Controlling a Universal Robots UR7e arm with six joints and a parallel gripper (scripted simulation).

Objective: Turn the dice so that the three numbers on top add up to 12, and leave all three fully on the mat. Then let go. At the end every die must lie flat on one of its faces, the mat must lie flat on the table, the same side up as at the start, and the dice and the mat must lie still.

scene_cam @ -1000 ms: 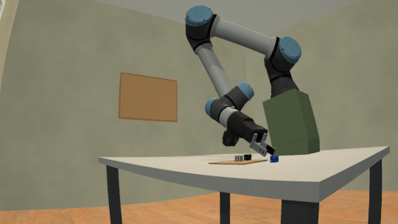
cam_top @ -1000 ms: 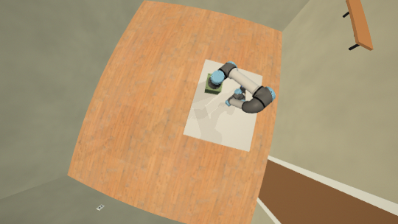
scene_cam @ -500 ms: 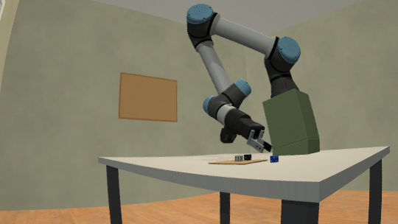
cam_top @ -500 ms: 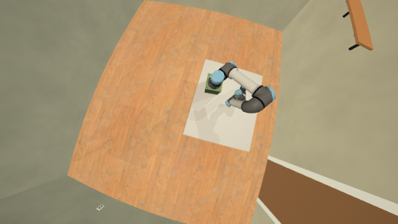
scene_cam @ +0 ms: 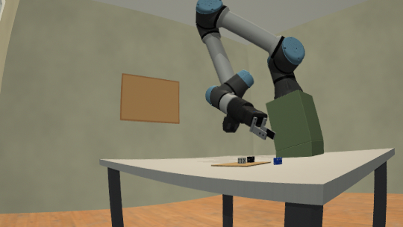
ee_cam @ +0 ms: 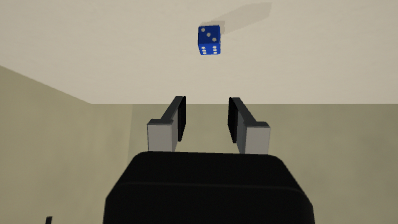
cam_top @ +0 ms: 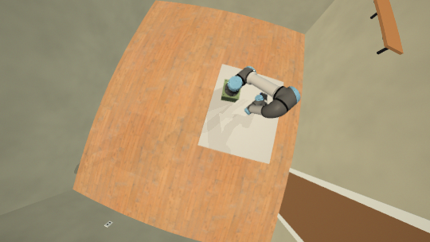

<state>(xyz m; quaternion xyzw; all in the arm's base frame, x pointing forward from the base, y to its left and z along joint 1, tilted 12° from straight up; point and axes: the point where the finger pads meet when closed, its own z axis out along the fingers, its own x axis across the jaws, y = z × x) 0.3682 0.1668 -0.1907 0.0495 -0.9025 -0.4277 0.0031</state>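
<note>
Right now the blue die is 8 cm below my hand and 4 cm to the left of it. The rest, counted from my hand: black die (10 cm to the right, 8 cm below, 1 cm behind); white die (8 cm to the right, 8 cm below, 3 cm ahead); tan mat (9 cm below, 8 cm to the right, 4 cm ahead).
</note>
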